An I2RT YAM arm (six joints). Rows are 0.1 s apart.
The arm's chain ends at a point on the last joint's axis. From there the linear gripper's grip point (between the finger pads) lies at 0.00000 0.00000 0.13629 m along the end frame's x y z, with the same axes.
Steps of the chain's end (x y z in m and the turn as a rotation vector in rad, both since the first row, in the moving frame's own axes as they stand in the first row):
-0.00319 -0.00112 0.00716 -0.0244 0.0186 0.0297
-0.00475 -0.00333 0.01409 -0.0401 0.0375 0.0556
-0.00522 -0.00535 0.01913 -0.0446 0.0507 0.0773
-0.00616 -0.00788 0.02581 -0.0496 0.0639 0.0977
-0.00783 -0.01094 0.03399 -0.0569 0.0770 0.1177
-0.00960 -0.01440 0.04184 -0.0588 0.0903 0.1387
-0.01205 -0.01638 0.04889 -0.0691 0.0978 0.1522
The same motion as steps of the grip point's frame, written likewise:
-0.00071 0.00224 0.00710 -0.0244 0.0186 0.0297
0.00020 0.00227 0.01388 -0.0401 0.0375 0.0556
0.00144 0.00098 0.01882 -0.0446 0.0507 0.0773
0.00220 -0.00071 0.02536 -0.0496 0.0639 0.0977
0.00217 -0.00260 0.03337 -0.0569 0.0770 0.1177
0.00209 -0.00558 0.04105 -0.0588 0.0903 0.1387
0.00048 -0.00601 0.04792 -0.0691 0.0978 0.1522

